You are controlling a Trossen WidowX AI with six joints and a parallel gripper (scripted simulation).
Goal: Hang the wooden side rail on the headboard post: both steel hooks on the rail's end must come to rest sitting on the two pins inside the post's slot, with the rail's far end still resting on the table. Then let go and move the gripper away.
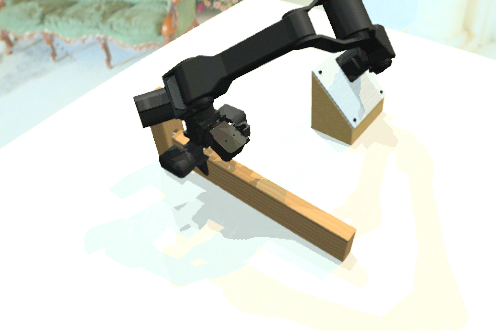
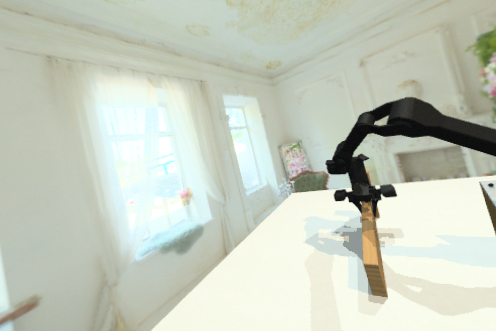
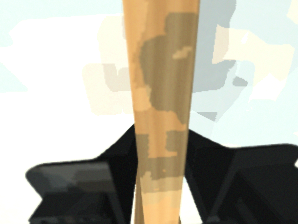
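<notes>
Now: gripper tip 120 mm to the left of the headboard post and 40 mm below it.
</notes>
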